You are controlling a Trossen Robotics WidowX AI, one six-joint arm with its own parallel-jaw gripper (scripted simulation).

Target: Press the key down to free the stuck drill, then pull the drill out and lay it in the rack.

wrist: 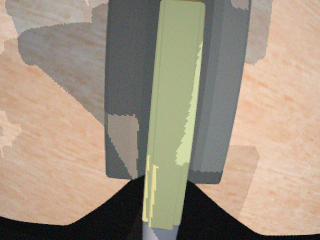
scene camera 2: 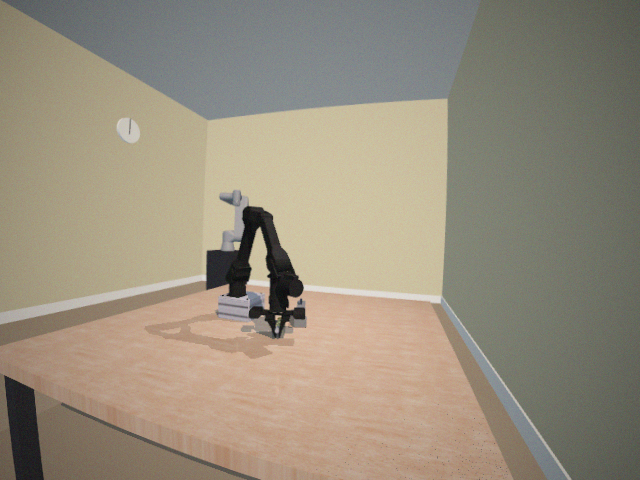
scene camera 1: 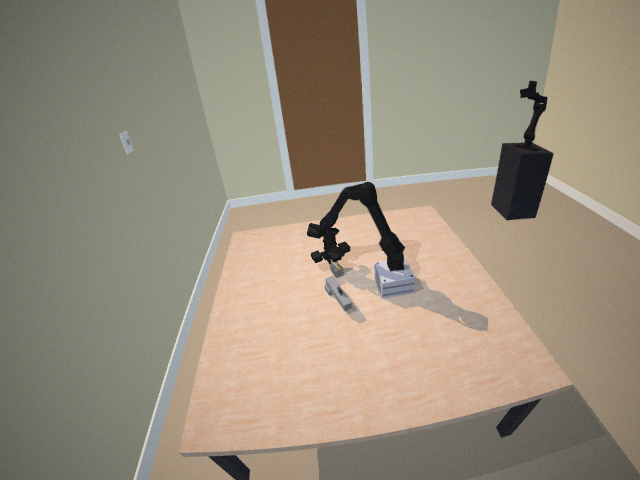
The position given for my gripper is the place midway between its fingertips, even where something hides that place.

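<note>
My gripper (scene camera 2: 277, 337), visible. Gripper also in the wrist view (wrist: 161, 175). Drill (wrist: 175, 88), in sight.
</note>
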